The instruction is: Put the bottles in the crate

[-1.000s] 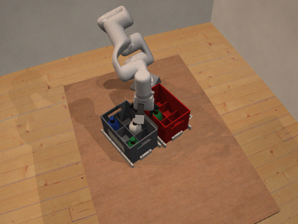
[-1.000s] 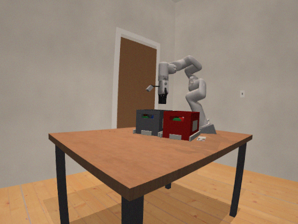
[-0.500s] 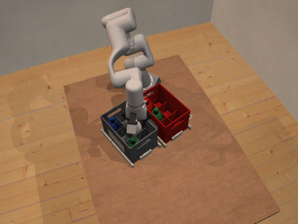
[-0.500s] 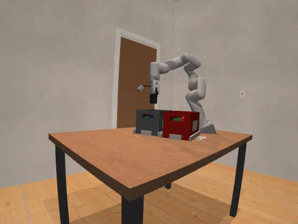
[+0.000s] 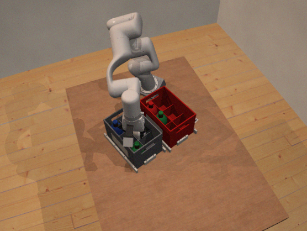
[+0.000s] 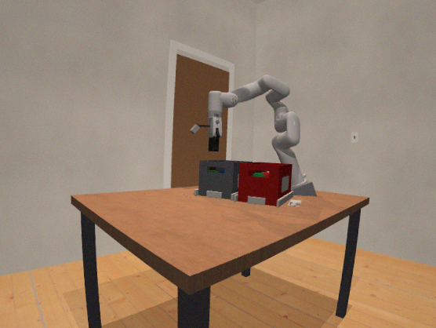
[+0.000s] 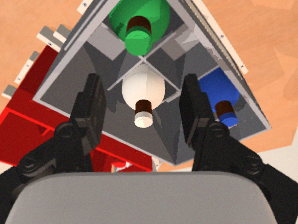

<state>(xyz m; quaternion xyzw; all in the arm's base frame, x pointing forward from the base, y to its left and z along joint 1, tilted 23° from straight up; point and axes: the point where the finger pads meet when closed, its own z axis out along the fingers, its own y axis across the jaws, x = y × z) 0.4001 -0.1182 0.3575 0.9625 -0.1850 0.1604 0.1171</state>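
Right now my hand is 100 mm past the grey crate, 10 mm to the right of it and 160 mm above it. Round my hand: white bottle 110 mm behind, 50 mm to the left, 150 mm below; blue bottle 170 mm behind, 70 mm to the right, 150 mm below; green bottle 140 mm behind, 180 mm to the left, 150 mm below.
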